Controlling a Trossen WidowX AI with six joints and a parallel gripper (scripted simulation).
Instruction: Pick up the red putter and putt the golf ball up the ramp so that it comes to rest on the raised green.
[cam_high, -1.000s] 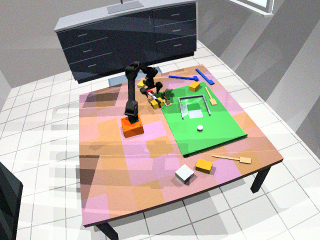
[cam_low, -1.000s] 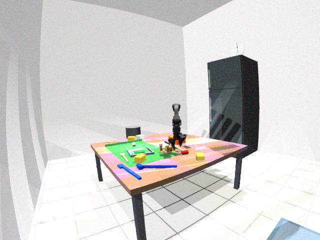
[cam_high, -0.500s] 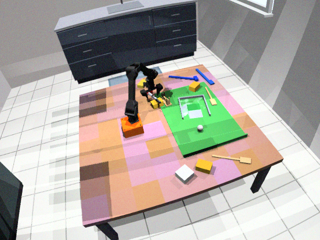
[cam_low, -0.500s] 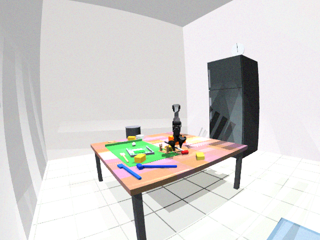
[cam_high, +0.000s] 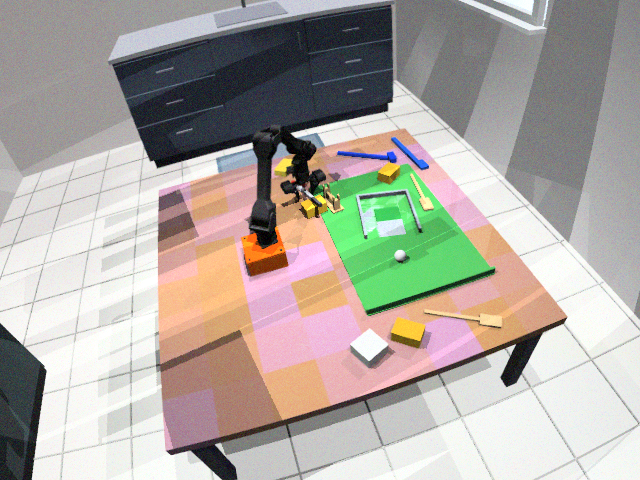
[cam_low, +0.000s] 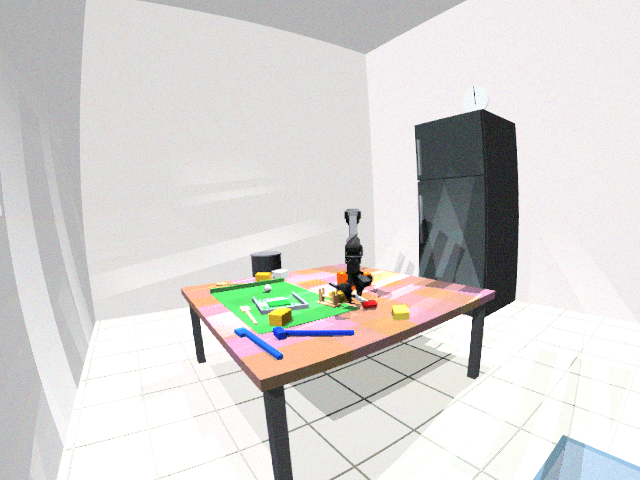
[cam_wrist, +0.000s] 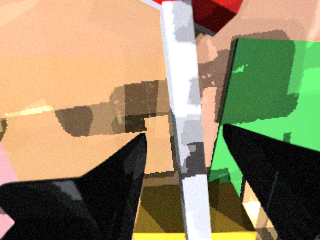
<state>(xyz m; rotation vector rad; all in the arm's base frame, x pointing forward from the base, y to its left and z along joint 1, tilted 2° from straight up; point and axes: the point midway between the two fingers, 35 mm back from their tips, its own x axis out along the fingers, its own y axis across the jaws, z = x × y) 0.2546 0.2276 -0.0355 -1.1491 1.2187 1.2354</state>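
Right now the small wooden rack is 80 mm ahead of my gripper tip, 100 mm to the right of it and 20 mm above it. Also, from my gripper tip: green mat: 210 mm ahead, 340 mm to the right, 10 mm below; blue hammer: 390 mm ahead, 120 mm to the left; red putter: 20 mm to the right, 30 mm above.
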